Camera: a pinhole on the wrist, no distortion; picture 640 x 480 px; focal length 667.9 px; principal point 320.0 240.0 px. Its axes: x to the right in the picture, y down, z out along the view. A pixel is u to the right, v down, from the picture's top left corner.
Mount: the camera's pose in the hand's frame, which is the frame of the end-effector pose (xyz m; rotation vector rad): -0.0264 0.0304 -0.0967 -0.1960 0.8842 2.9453
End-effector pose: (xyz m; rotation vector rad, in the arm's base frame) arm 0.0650 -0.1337 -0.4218 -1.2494 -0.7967 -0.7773
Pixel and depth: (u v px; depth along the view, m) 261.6 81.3 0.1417
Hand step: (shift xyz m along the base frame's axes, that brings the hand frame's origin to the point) 0.1029 0.0258 -0.0896
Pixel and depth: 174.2 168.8 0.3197
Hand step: 0.1916 0.1904 -0.0843
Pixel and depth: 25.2 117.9 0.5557
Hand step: 0.4107 0.3869 -0.0177
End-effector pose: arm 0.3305 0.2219 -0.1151 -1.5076 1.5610 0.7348
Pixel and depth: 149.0 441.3 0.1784
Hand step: -0.0681 0.0858 -0.0491
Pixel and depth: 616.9 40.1 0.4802
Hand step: -0.3984 0.3497 0.0869
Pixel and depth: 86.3 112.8 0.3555
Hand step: -0.2436 0.1503 -0.1809
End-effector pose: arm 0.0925 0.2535 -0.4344 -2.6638 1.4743 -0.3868
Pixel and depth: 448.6 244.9 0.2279
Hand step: -0.1539 -0.0096 -0.1296
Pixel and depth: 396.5 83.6 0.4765
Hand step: -0.3218 -0.1205 -0.3146
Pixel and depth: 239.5 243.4 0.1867
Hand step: -0.1053 -0.0545 -0.0879
